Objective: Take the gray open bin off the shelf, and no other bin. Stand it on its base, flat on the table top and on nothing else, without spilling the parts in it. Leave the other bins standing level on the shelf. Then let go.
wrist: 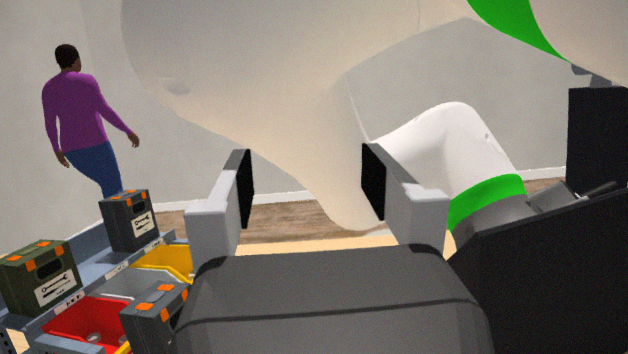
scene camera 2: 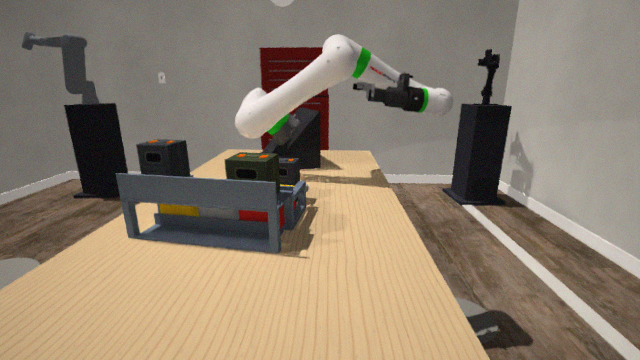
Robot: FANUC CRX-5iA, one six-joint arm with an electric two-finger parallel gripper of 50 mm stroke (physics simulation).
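Seen in the pictures: gripper, fingertip midpoint: [wrist: 307,168] [scene camera 2: 355,85]; arm's base, link origin: [wrist: 510,254] [scene camera 2: 289,133].
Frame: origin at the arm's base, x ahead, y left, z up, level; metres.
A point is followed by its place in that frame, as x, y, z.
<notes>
The gray open bin [scene camera 2: 218,213] {0.718, -0.133, -0.097} [wrist: 142,276] {0.653, -0.174, -0.076} sits on the shelf [scene camera 2: 197,190] {0.807, -0.144, -0.006} [wrist: 85,248] {0.790, -0.196, -0.013} between the red bin [scene camera 2: 253,216] {0.739, -0.041, -0.096} [wrist: 82,320] {0.731, -0.065, -0.105} and the yellow bin [scene camera 2: 179,210] {0.695, -0.240, -0.097} [wrist: 167,257] {0.654, -0.288, -0.091}. In the wrist view its front part is hidden behind a dark case, and its contents cannot be made out. In the scene view its back shows through the shelf frame. My gripper [scene camera 2: 359,87] {0.233, 0.267, 0.211} [wrist: 307,168] {0.233, 0.267, 0.211} is open and empty, high above the table and well off to the right of the shelf in the scene view.
A dark case [scene camera 2: 162,157] {0.743, -0.241, 0.053} [wrist: 129,220] {0.675, -0.215, 0.035} and a green case [scene camera 2: 252,170] {0.797, -0.025, 0.035} [wrist: 42,280] {0.719, -0.006, 0.015} stand on the shelf's upper level. Another dark case [scene camera 2: 290,172] {0.543, 0.038, -0.039} [wrist: 152,320] {0.485, 0.064, -0.014} stands before the bins on the robot's side. A yellow bar [wrist: 123,348] {0.561, 0.047, -0.075} shows by the red bin.
</notes>
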